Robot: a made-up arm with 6 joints.
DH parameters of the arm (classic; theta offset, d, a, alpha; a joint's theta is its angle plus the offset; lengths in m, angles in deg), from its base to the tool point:
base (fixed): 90 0.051 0 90
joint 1: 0 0.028 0.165 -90
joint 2: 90 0.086 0.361 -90
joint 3: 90 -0.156 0.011 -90
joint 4: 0 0.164 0.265 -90
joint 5: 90 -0.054 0.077 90
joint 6: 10.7 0 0.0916 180
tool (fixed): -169.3 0.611 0 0
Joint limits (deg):
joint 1: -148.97..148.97
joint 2: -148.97..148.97
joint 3: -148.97..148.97
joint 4: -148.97..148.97
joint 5: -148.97..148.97
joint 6: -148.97..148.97
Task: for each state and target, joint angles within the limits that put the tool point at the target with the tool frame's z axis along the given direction. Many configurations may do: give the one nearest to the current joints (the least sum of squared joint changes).
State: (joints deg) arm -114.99 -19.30 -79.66 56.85 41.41 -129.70
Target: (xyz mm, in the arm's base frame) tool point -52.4 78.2 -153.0 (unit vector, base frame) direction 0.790 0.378 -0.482
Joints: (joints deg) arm -137.36 19.46 -60.66 12.74 -9.18 -122.39
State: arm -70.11 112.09 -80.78 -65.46 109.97 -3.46
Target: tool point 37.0 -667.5 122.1 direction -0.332 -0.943 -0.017
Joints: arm -112.11 148.58 -50.86 -38.84 103.21 2.48
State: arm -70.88 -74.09 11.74 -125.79 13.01 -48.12
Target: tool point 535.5 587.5 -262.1 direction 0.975 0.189 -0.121
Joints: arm -48.87 -104.29 -16.16 -94.15 -26.68 -51.47
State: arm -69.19 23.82 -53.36 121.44 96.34 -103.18
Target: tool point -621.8 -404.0 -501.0 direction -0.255 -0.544 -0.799
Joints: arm -91.29 69.96 -62.35 124.34 128.82 -130.50
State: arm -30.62 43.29 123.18 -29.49 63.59 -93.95
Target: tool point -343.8 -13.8 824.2 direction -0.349 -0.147 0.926
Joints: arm -13.26 46.19 96.27 -0.83 66.40 -73.24
